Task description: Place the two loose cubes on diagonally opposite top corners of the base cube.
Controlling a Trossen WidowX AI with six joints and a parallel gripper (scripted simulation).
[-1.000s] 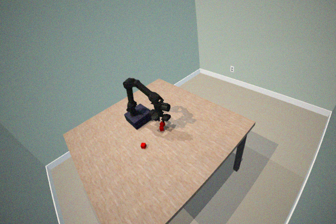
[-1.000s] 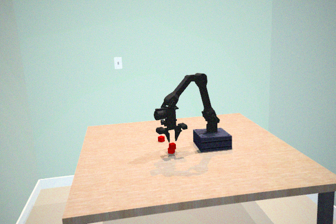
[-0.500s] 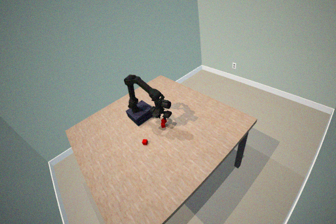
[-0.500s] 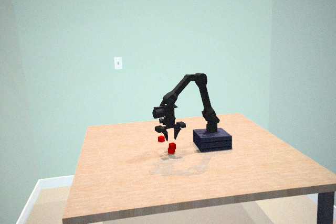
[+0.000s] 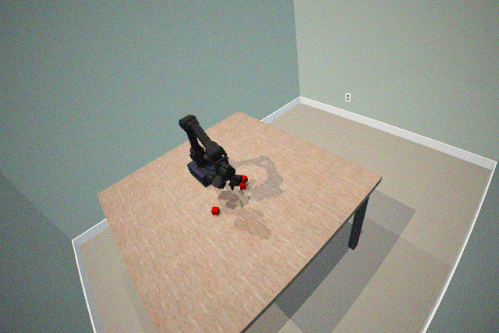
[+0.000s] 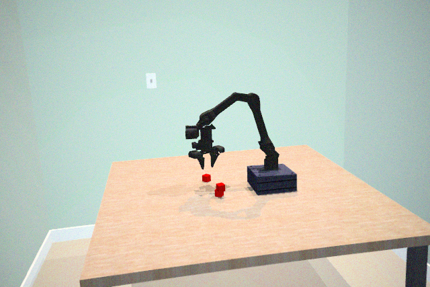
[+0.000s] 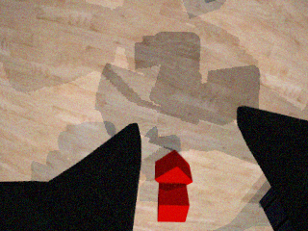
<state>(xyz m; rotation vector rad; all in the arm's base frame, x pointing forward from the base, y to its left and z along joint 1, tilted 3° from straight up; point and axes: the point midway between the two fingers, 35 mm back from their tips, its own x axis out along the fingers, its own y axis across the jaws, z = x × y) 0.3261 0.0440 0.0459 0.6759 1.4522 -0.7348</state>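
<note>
Now: the red cube 11 cm to the right of my gripper tip, 9 cm below it and 2 cm ahead of it.
</note>
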